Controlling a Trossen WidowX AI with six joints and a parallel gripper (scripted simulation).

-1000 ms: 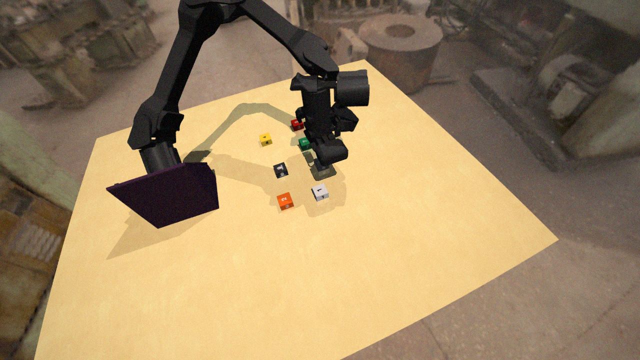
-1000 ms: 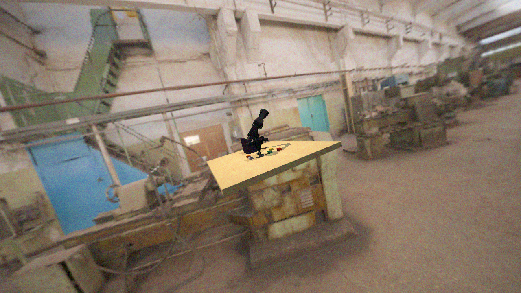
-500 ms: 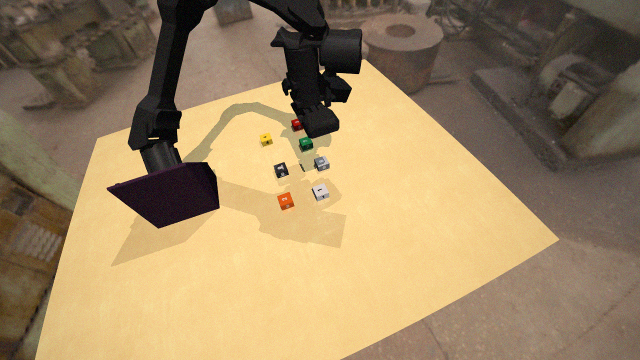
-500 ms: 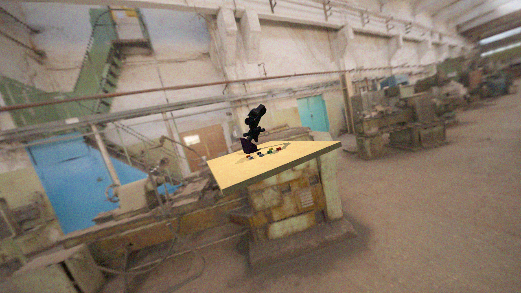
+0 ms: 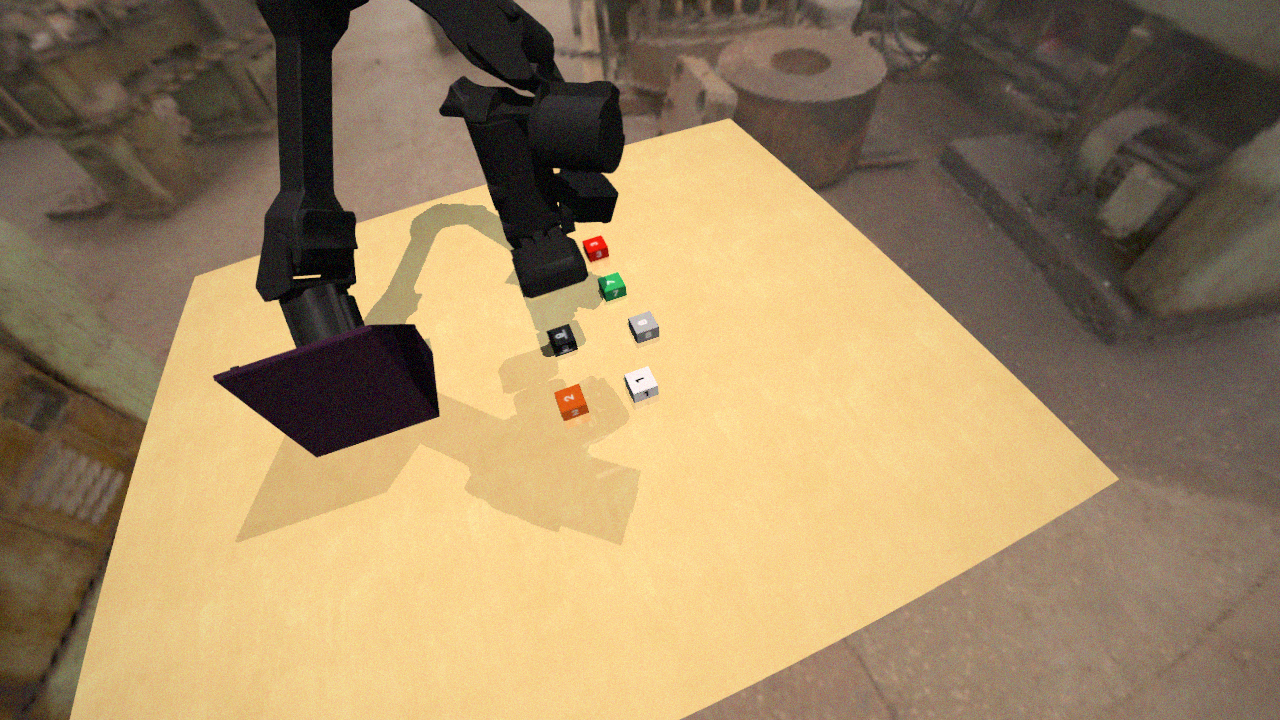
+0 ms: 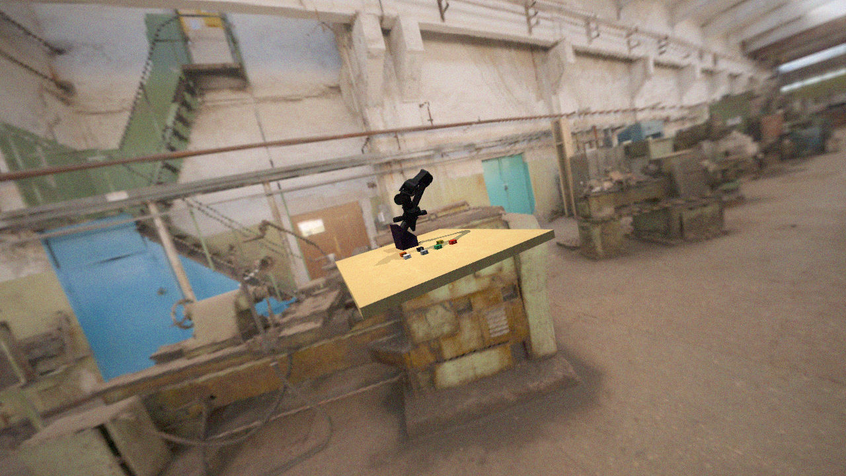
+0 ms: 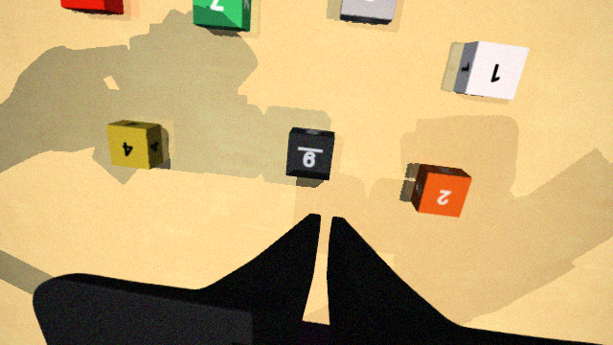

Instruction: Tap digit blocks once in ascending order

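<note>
Now: the black 9 block 110 mm below my gripper tip, 10 mm to the left of it and 10 mm behind it. Round my gripper tip: orange 2 block 110 mm below, 90 mm to the right, 20 mm behind; then grey 8 block 110 mm below, 100 mm ahead, 10 mm to the right; then white 1 block 110 mm below, 100 mm to the right, 70 mm ahead.
</note>
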